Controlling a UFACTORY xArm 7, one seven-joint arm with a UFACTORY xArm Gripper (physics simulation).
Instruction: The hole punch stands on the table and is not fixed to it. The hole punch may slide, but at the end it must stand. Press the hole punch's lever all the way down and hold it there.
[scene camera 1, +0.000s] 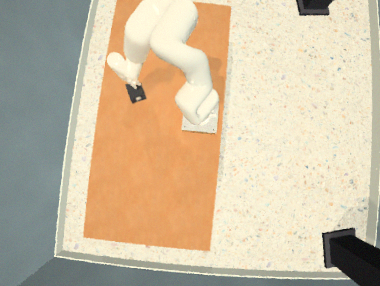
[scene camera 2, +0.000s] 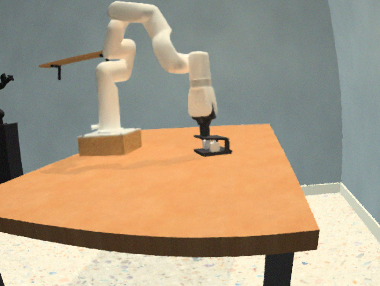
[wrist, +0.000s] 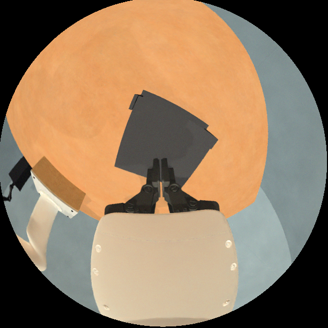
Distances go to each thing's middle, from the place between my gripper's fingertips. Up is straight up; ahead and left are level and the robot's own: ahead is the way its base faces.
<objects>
The lever (wrist: 152, 131) lies 20 mm below my hand, 20 mm ahead of it and 10 mm to the left of it. Also, from my hand: black hole punch (wrist: 148, 95) (30 mm below, 20 mm ahead, 10 mm to the left).
</objects>
